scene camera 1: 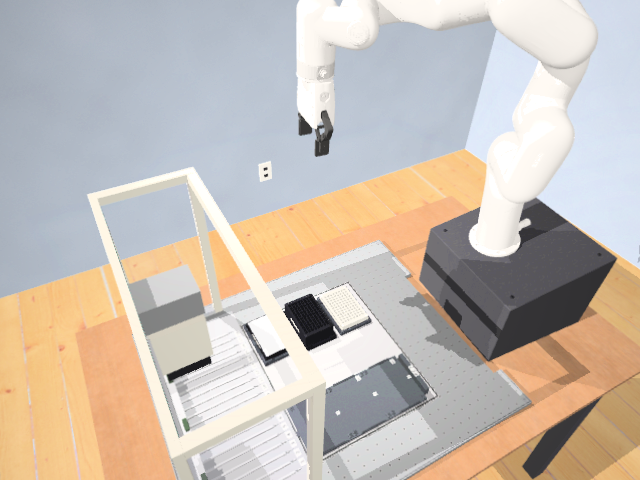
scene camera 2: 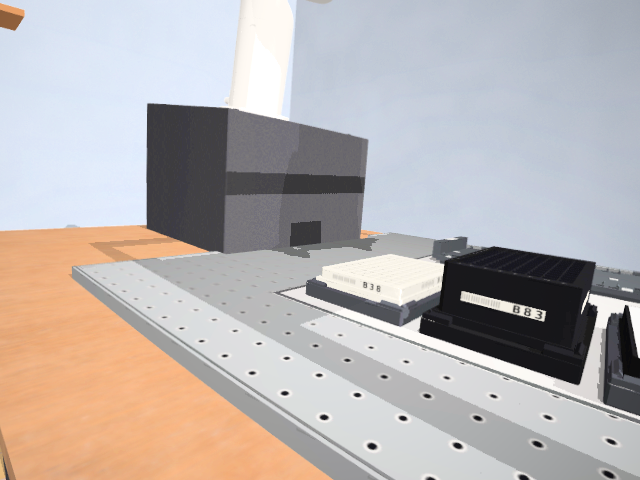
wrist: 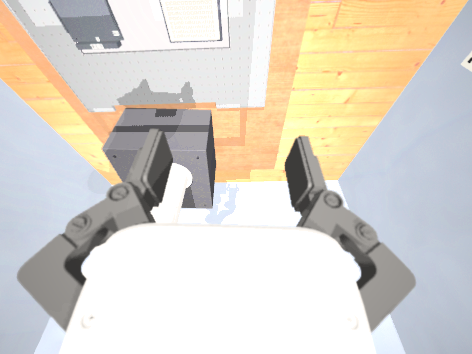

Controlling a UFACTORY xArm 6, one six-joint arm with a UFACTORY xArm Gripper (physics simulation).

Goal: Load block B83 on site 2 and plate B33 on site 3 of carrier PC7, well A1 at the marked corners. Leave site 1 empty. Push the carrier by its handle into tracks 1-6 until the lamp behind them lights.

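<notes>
Block B83 (scene camera 1: 310,316) (scene camera 2: 496,325) is black and sits upright in a dark holder. Cream plate B38 (scene camera 1: 343,305) (scene camera 2: 356,284) (wrist: 194,20) sits in a holder beside it. A white-topped plate (scene camera 1: 266,334) sits in a third holder on the block's other side; its label is not readable, and its edge shows at the right of scene camera 2. The dark carrier (scene camera 1: 361,413) (wrist: 90,20) lies flat, with no labware seen on its visible part. The grooved tracks (scene camera 1: 222,395) lie under the frame. My gripper (scene camera 1: 313,139) (wrist: 230,147) is open and empty, high above the table.
A cream open frame (scene camera 1: 232,245) stands over the tracks and partly hides the carrier and the white-topped plate. A grey and cream box (scene camera 1: 178,325) stands inside it. The black robot base (scene camera 1: 547,273) (scene camera 2: 294,155) (wrist: 197,142) adjoins the perforated deck (scene camera 1: 465,384) (scene camera 2: 180,320) (wrist: 225,75).
</notes>
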